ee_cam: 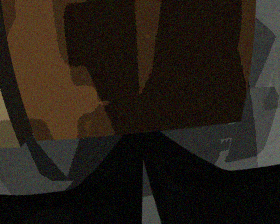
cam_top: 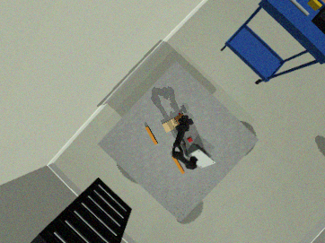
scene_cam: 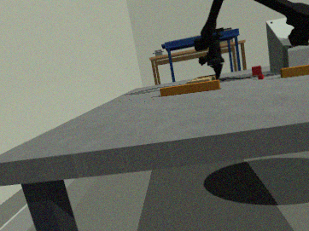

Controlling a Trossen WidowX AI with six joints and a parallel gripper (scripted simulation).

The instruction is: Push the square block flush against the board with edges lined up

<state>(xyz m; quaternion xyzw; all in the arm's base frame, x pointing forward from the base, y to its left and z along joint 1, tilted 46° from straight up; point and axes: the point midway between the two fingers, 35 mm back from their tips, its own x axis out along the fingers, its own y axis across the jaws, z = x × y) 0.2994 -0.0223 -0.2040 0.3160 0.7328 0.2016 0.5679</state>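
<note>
Right now my gripper tip is 60 mm short of the square tan block and 10 mm to the left of it. Also, from my gripper tip: small red cube: 170 mm behind, 60 mm to the left, 10 mm above.
</note>
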